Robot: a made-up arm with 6 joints.
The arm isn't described. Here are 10 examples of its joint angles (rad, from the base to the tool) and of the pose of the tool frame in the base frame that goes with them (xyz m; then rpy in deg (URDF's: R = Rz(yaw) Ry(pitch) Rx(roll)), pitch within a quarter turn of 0, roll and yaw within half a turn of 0).
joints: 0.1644 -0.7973 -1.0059 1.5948 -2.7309 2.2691
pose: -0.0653 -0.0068 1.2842 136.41 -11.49 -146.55
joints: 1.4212 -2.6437 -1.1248 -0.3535 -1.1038 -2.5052
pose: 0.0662 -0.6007 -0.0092 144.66 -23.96 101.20
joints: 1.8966 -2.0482 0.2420 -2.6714 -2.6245 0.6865
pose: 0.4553 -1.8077 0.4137 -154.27 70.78 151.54
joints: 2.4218 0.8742 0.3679 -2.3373 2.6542 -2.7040
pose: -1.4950 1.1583 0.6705 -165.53 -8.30 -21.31
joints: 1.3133 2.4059 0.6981 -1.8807 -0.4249 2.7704
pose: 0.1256 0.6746 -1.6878 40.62 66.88 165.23
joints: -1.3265 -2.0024 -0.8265 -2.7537 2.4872 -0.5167
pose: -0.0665 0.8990 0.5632 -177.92 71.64 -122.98
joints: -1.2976 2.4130 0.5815 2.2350 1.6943 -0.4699
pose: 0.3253 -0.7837 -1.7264 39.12 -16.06 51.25
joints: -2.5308 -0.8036 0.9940 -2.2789 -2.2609 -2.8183
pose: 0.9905 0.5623 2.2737 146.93 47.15 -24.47
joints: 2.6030 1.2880 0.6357 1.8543 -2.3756 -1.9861
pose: -1.9508 1.1118 0.2594 4.94 -36.27 24.78
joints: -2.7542 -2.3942 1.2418 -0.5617 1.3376 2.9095
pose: 1.6753 0.8345 -1.1271 134.99 56.56 132.07
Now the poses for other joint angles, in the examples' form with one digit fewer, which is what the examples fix.
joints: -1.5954 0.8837 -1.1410 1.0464 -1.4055 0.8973
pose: -0.103 -0.825 0.306 106.2 -3.9 147.4
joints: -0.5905 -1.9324 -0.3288 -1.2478 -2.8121 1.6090
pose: -1.049 0.640 0.759 -97.5 70.4 32.6
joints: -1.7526 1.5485 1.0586 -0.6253 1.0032 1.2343
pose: -0.537 -2.183 -0.193 -37.3 -20.5 -132.2
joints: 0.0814 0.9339 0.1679 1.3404 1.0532 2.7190
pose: 1.960 0.122 0.623 158.5 11.5 64.4
